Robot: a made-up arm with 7 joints.
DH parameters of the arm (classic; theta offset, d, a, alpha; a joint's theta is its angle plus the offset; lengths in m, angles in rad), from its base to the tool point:
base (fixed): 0 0 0 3.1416
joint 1: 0 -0.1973 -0.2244 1.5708
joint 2: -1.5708 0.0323 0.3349 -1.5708
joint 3: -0.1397 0 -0.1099 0
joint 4: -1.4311 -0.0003 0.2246 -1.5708
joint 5: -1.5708 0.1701 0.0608 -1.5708
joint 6: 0.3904 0 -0.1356 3.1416
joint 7: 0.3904 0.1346 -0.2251 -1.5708
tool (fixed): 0 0.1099 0 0
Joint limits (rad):
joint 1: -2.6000..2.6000
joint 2: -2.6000..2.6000
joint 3: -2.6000..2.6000
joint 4: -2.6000..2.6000
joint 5: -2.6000..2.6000
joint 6: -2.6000..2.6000
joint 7: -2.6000..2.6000
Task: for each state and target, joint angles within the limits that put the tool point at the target. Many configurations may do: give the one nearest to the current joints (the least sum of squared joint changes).
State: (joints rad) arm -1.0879 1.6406 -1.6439 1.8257 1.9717 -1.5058 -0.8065
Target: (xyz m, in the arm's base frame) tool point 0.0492 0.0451 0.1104
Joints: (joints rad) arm -1.0436 1.3664 -1.6078 1.7421 1.6211 -1.6701 -0.6389
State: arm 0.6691 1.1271 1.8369 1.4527 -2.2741 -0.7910 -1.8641
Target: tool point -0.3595 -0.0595 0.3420
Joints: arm 0.8354 0.9252 1.5580 1.1530 -2.1539 -0.6875 -1.9817
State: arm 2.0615 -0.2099 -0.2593 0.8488 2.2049 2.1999 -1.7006
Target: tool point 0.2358 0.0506 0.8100
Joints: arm 1.9636 0.0778 -0.0212 1.2100 2.0737 2.3365 -2.0128
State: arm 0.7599 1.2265 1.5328 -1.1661 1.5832 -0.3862 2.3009
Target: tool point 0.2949 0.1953 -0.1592
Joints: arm 0.6364 2.0927 1.7414 -0.9646 1.4308 -0.2021 2.2329
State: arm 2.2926 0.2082 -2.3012 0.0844 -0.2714 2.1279 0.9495
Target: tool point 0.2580 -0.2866 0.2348
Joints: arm 2.3888 0.5119 -2.2419 0.2392 -0.1338 2.0836 0.8199
